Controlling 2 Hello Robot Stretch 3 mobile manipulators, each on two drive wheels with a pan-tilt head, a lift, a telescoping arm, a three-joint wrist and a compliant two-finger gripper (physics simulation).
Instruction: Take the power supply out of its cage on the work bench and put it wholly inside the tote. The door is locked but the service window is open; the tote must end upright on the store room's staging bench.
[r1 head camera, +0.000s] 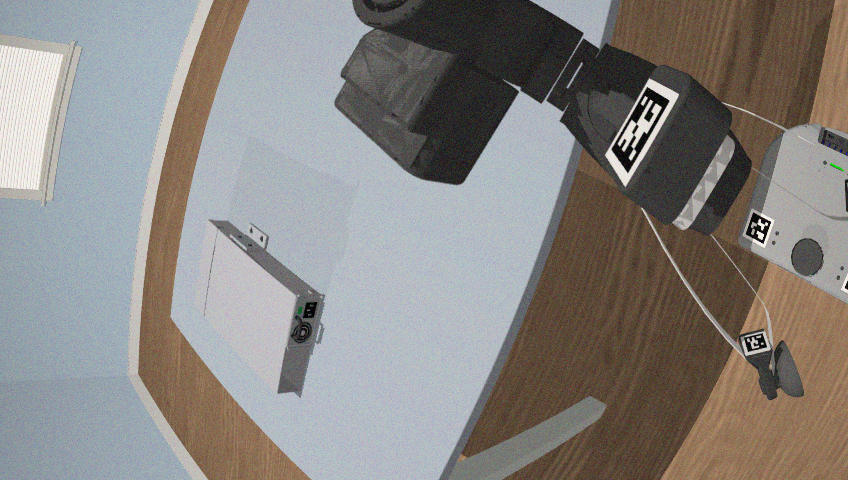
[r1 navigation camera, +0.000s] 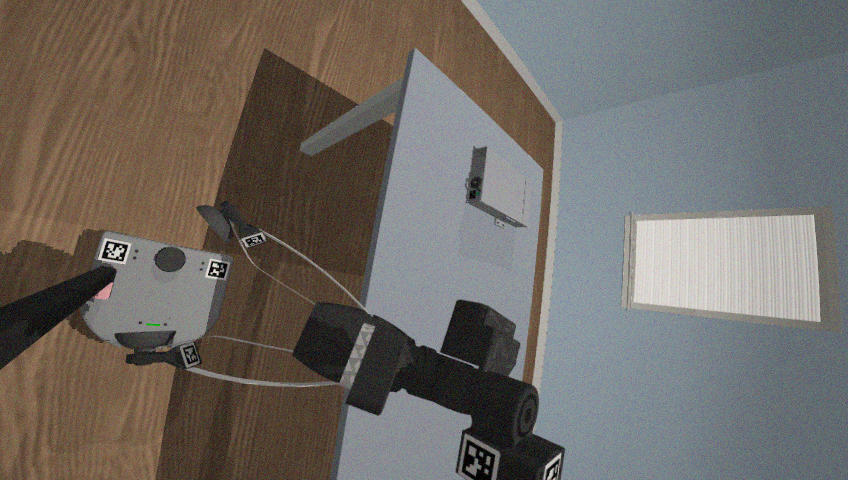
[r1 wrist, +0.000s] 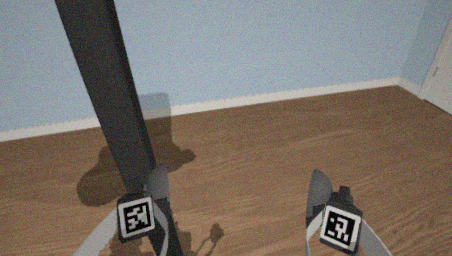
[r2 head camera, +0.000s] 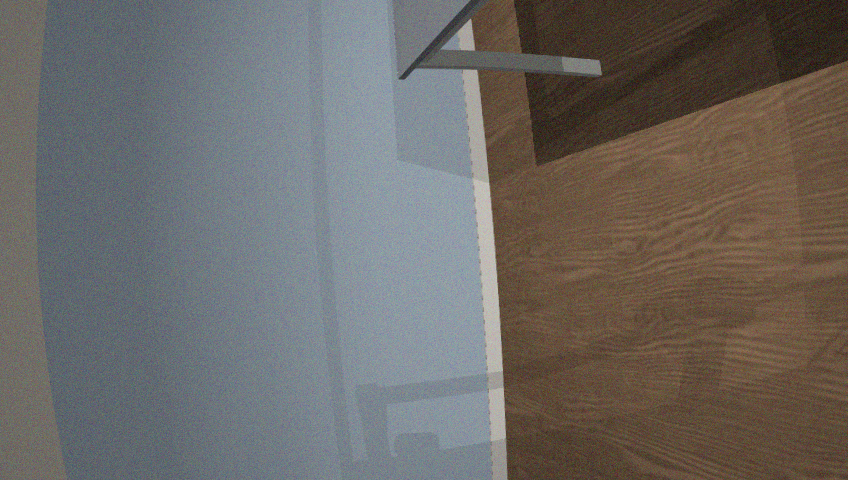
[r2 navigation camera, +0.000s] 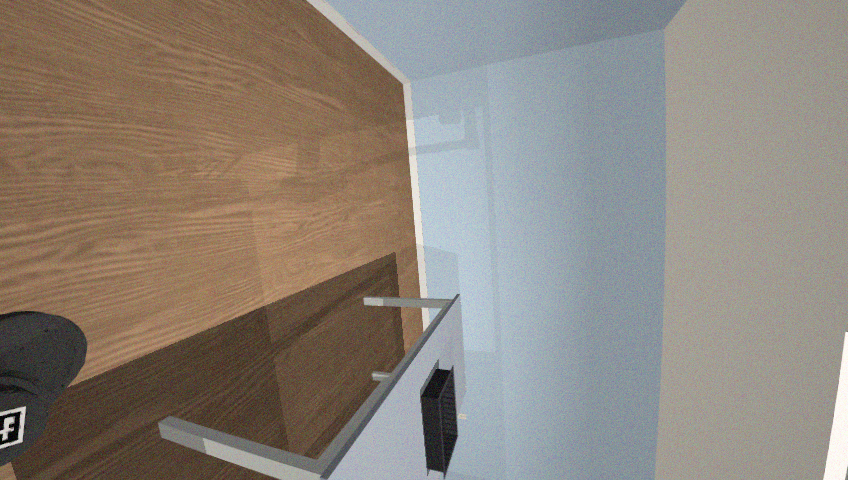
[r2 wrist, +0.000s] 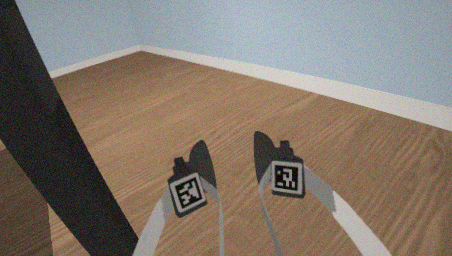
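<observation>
The power supply (r1 head camera: 303, 321) (r1 navigation camera: 474, 185) shows its fan and socket end in the light grey cage (r1 head camera: 255, 303) (r1 navigation camera: 505, 184) on the work bench (r1 head camera: 416, 309) (r1 navigation camera: 410, 237). My r1 gripper (r1 navigation camera: 179, 280) (r1 wrist: 239, 187) is open and empty, pointing away from the bench, over r1's own base in the navigation view. The black tote (r2 navigation camera: 439, 416) stands upright on the staging bench (r2 navigation camera: 380, 437) (r2 head camera: 422, 35). My r2 gripper (r2 wrist: 231, 157) is open with nothing between its fingers, above the floor and away from the tote.
The r1 wrist (r1 head camera: 493, 47) (r1 navigation camera: 446, 377) hangs over the work bench edge. A framed panel with white slats (r1 head camera: 23, 118) (r1 navigation camera: 726, 267) is in the wall. A white door (r1 wrist: 441, 75) is at the r1 wrist view's right. Dark masts (r1 wrist: 102, 75) (r2 wrist: 55, 130) stand close to both grippers.
</observation>
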